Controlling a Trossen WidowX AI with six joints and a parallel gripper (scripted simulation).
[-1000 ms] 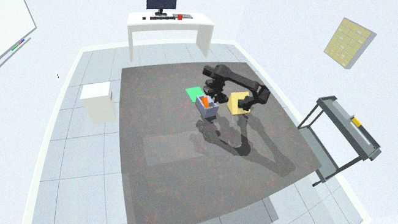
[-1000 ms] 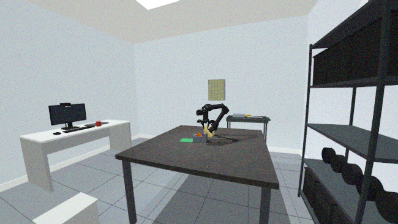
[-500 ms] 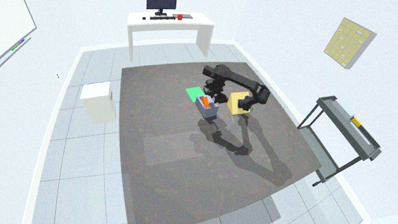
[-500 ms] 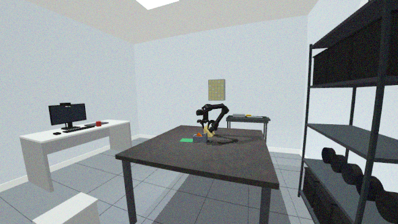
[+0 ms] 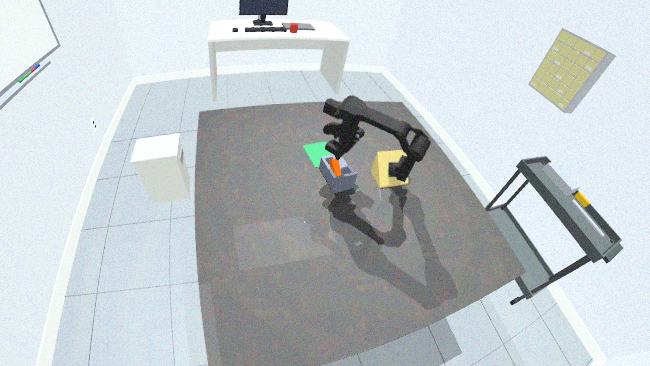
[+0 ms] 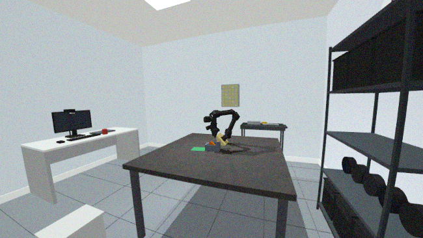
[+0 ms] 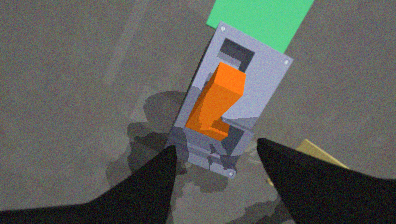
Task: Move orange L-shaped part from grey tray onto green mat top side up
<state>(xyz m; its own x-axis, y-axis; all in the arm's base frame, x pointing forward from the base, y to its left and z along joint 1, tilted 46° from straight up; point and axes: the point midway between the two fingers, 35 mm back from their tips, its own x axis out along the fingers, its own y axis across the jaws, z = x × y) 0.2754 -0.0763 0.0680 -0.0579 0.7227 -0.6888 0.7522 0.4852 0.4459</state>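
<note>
The orange L-shaped part lies 100 mm below my gripper tip and 20 mm behind it. From my gripper tip the other things lie so: green mat: 170 mm to the right, 160 mm below, 20 mm ahead.
</note>
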